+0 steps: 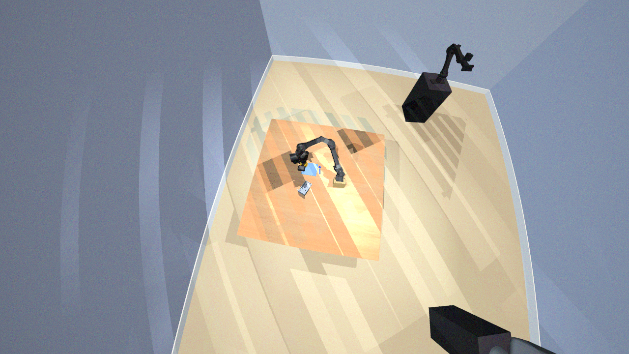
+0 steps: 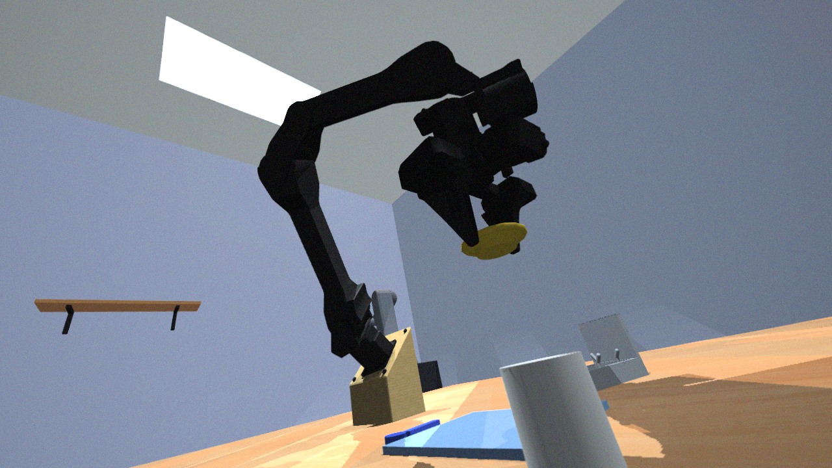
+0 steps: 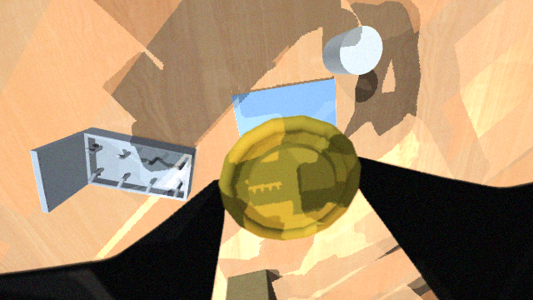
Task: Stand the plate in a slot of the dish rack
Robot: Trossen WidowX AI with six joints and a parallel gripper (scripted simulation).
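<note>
Now: gripper tip 1 cm past the grey dish rack, 18 cm to the right of it and 13 cm above it. From my gripper tip the other things lie so: blue spoon (15 cm behind, 2 cm to the right, 15 cm below); then yellow plate (1 cm above).
</note>
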